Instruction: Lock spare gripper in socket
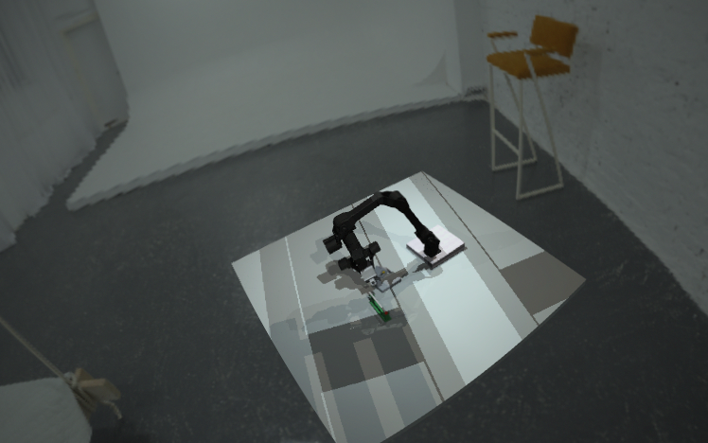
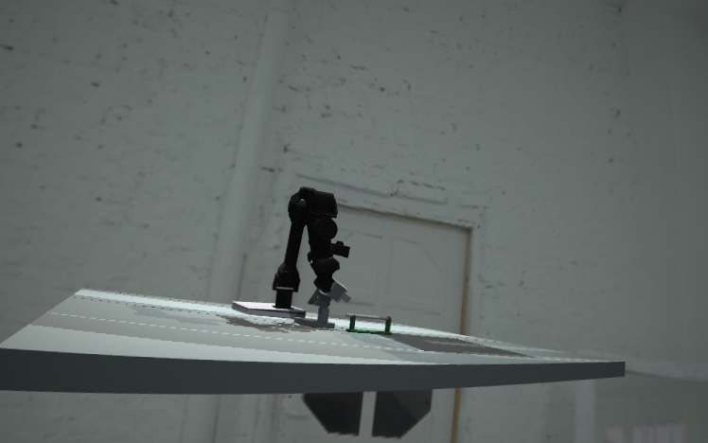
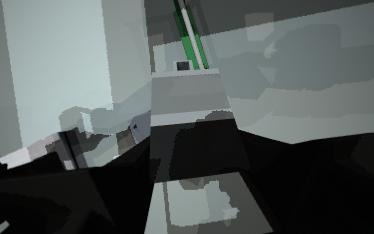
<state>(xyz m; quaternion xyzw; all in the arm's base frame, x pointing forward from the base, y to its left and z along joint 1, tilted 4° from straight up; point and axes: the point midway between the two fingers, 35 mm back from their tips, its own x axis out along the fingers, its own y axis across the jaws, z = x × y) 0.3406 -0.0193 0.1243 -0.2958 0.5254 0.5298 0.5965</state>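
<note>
Right now the spare gripper is 20 mm to the left of my gripper tip and 10 mm ahead of it. The rest, counted from my gripper tip: green cradle: 140 mm to the left, 90 mm below, 40 mm ahead; grey mount stand: 60 mm below, 60 mm behind, 20 mm to the left.
</note>
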